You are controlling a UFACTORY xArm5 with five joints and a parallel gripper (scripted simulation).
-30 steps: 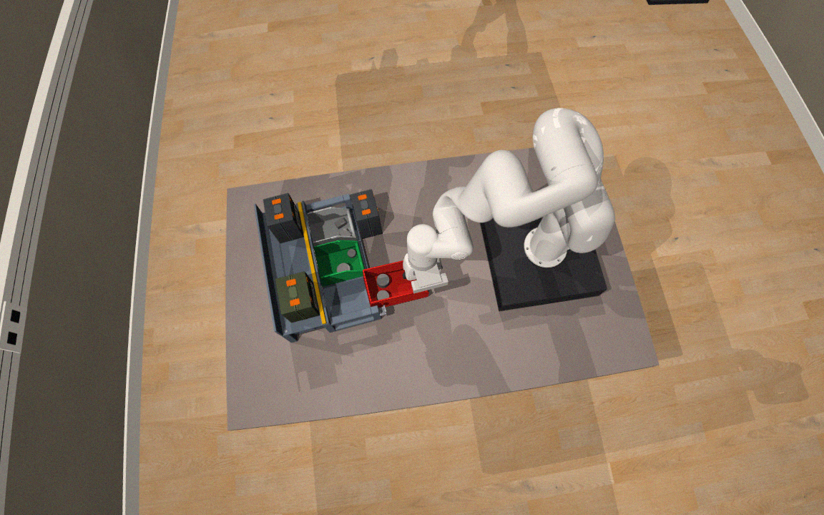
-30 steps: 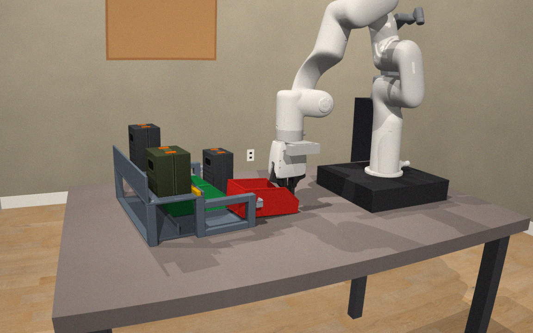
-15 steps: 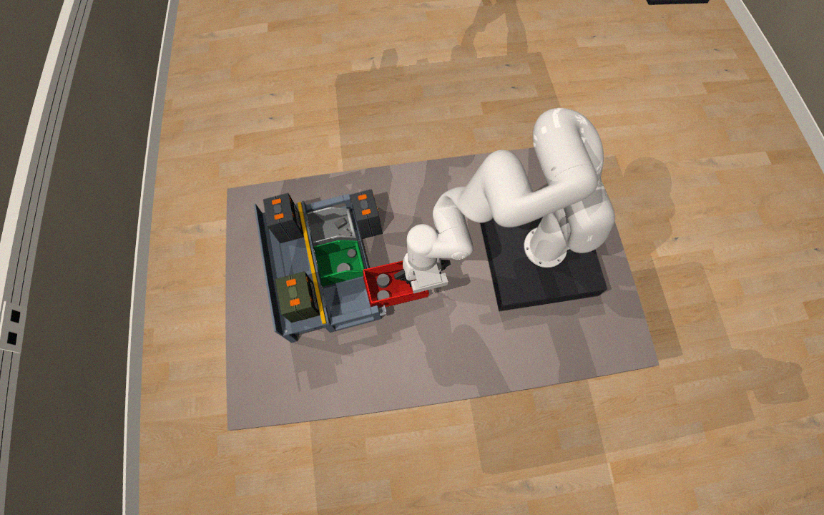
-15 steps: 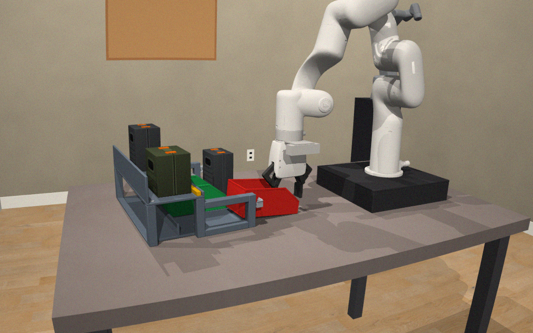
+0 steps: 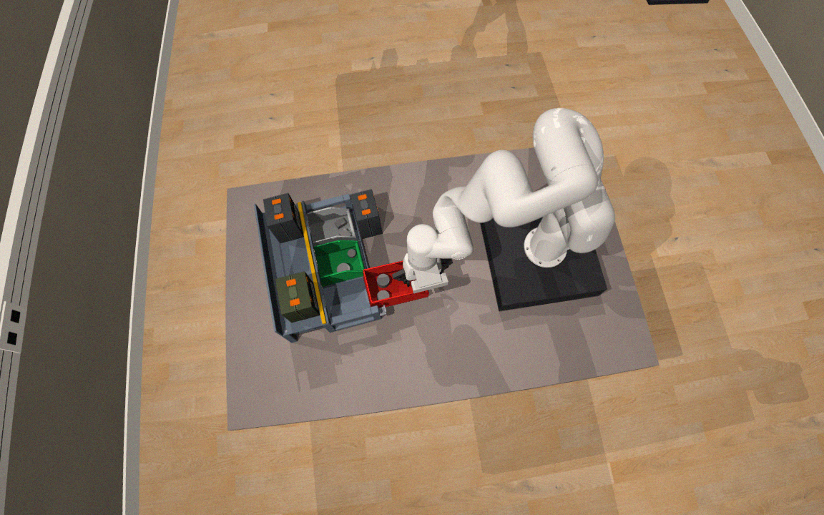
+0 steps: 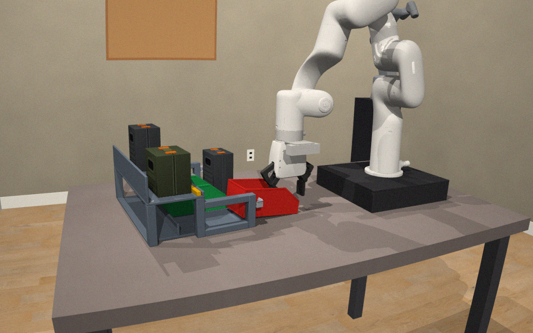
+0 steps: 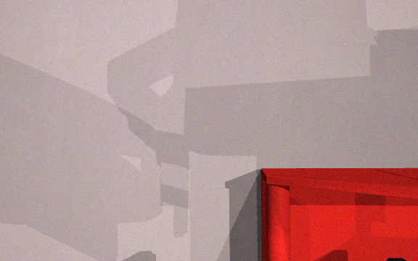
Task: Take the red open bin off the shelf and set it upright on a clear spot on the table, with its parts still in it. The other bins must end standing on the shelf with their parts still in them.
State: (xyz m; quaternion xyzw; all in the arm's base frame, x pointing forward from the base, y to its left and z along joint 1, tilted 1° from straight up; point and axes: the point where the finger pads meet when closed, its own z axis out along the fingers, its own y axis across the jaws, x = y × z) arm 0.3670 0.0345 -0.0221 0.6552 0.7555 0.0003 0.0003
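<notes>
The grey disc lies 120 mm ahead of my hand, 40 mm to the left of it and 20 mm below it. Round my hand: red open bin (80 mm ahead, 10 mm to the left); green bin (260 mm ahead, 80 mm to the right); grey shelf (280 mm ahead, 70 mm to the right, 20 mm above).
</notes>
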